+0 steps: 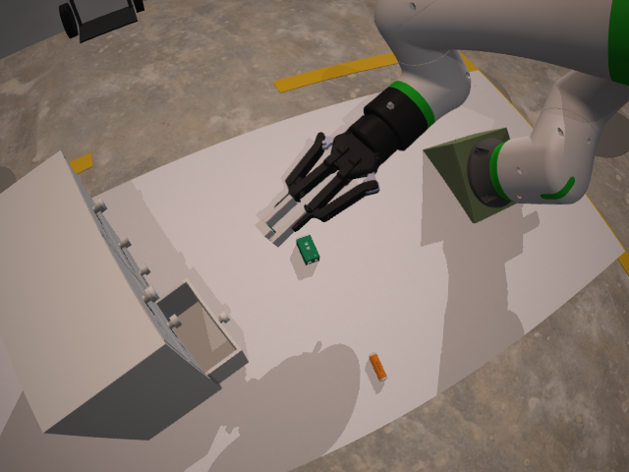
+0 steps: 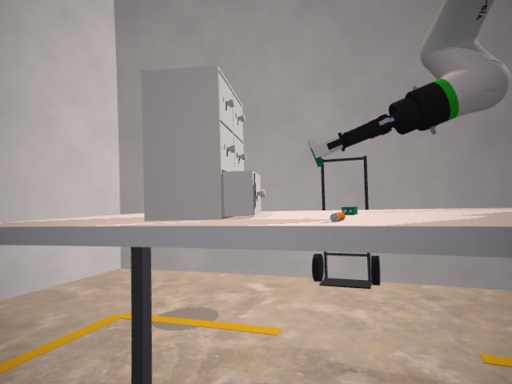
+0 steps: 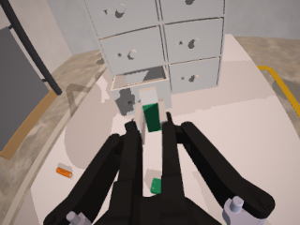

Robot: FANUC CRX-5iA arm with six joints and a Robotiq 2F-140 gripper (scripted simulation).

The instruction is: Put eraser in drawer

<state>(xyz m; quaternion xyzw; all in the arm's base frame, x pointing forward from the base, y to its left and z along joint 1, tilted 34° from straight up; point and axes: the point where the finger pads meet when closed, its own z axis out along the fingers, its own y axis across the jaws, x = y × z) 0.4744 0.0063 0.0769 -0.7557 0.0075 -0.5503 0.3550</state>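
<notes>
The eraser is 30 mm ahead of my hand and 10 mm to the left of it. Also, from my hand: orange cylinder (90 mm behind, 230 mm to the left, 150 mm below); then drawer H (210 mm ahead, 120 mm to the left, 120 mm below).
</notes>
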